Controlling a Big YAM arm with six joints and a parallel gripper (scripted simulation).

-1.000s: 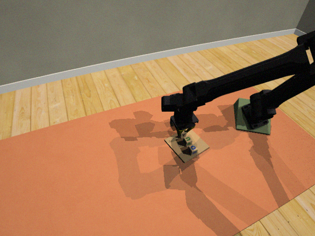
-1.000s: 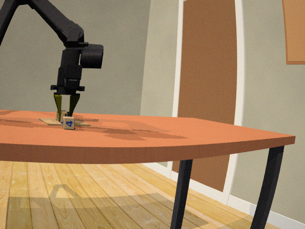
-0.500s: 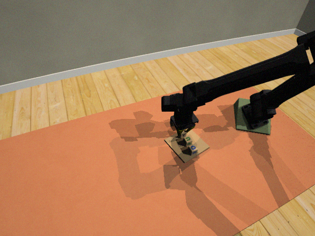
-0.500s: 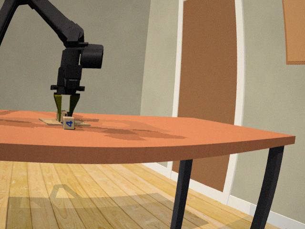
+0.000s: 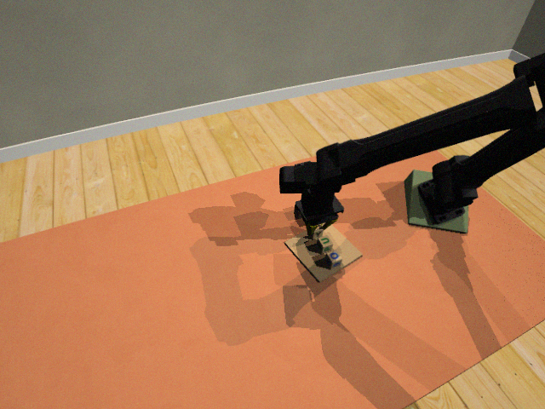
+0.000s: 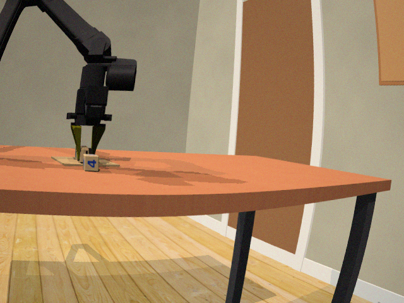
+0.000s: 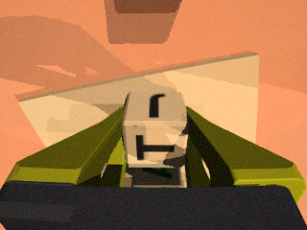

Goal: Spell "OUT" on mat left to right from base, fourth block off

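My hand is 50 mm to the right of the tan mat, 20 mm above it and 10 mm past it. Also, from my hand: O block 100 mm to the left, 10 mm behind; wooden block 80 mm to the right, 10 mm ahead.
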